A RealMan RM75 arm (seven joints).
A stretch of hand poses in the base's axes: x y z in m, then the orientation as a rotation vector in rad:
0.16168 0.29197 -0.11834 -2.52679 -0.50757 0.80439
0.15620 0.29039 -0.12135 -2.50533 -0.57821 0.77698
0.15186 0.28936 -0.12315 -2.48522 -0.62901 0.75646
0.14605 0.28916 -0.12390 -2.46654 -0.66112 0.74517
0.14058 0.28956 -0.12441 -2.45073 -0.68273 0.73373
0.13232 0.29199 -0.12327 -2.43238 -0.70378 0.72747
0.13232 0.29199 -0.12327 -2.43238 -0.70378 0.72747
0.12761 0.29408 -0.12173 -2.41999 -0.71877 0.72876
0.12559 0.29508 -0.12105 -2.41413 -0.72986 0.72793
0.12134 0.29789 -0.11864 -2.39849 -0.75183 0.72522
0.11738 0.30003 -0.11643 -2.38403 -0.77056 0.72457
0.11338 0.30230 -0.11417 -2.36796 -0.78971 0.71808
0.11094 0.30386 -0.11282 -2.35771 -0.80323 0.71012
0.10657 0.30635 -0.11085 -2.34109 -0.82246 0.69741
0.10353 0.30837 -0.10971 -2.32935 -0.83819 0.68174
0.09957 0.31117 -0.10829 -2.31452 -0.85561 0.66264
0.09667 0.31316 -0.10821 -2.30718 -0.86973 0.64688
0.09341 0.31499 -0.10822 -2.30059 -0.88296 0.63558
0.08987 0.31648 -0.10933 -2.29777 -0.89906 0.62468
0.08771 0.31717 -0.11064 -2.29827 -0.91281 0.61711
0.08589 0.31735 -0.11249 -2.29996 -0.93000 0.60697
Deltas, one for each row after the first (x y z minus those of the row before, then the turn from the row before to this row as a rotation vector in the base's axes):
-0.00548 -0.00158 -0.00301 0.03287 -0.02267 0.04182
-0.00434 -0.00103 -0.00180 0.02711 -0.01543 0.03011
-0.00581 -0.00020 -0.00075 0.02136 -0.00665 0.01941
-0.00547 0.00040 -0.00051 0.01855 -0.00563 0.01219
-0.00826 0.00243 0.00114 0.01860 -0.00150 0.01314
0.00000 0.00000 0.00000 0.00000 0.00000 0.00000
-0.00471 0.00209 0.00154 0.01027 0.00205 0.01088
-0.00202 0.00100 0.00068 0.00537 -0.00089 0.00769
-0.00425 0.00281 0.00241 0.01448 -0.00082 0.01501
-0.00396 0.00214 0.00221 0.01252 0.00069 0.01333
-0.00400 0.00227 0.00226 0.01621 -0.00224 0.01225
-0.00244 0.00156 0.00135 0.01184 -0.00407 0.00783
-0.00437 0.00249 0.00197 0.01907 -0.00584 0.01093
-0.00304 0.00202 0.00114 0.01612 -0.00873 0.00759
-0.00396 0.00280 0.00142 0.02003 -0.01005 0.00813
-0.00290 0.00199 0.00008 0.01221 -0.01040 0.00633
-0.00326 0.00183 -0.00001 0.00963 -0.00791 0.00690
-0.00354 0.00149 -0.00111 0.00595 -0.01023 0.00882
-0.00216 0.00069 -0.00131 0.00177 -0.00898 0.00778
-0.00182 0.00018 -0.00185 0.00149 -0.01209 0.00946

